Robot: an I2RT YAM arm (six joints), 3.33 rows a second.
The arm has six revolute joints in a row. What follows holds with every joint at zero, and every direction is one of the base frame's.
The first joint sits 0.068 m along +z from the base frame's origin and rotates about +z.
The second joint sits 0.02 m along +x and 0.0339 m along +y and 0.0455 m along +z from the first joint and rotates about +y.
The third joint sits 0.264 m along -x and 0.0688 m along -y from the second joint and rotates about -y.
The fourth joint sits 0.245 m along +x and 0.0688 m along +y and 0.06 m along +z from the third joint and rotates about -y.
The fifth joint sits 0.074 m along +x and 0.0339 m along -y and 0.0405 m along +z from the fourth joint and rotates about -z.
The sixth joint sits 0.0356 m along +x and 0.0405 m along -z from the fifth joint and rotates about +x.
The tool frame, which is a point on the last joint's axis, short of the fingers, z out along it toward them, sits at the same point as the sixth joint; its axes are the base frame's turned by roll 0, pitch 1.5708 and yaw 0 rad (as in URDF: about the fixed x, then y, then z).
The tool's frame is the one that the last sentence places.
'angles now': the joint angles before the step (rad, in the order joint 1, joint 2, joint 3, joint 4, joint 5, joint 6). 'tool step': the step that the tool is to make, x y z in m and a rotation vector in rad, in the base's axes. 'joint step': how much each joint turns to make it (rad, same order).
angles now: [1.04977, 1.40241, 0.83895, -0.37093, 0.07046, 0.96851]
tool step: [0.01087, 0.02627, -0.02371, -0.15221, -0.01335, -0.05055]
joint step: [0.02476, 0.18255, 0.09661, -0.04280, 0.11281, 0.01695]
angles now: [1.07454, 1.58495, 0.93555, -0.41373, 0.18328, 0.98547]
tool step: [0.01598, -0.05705, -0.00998, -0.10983, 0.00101, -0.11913]
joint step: [-0.14864, -0.10629, -0.12850, -0.05996, 0.03898, -0.05359]
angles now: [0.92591, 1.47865, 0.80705, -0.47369, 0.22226, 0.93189]
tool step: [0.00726, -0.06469, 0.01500, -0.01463, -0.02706, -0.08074]
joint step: [-0.20141, -0.21079, -0.10618, -0.07101, -0.02473, -0.12454]
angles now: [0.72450, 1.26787, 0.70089, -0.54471, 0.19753, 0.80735]
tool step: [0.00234, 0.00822, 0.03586, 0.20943, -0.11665, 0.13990]
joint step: [-0.00203, -0.09275, 0.03353, 0.10981, -0.14403, -0.07579]
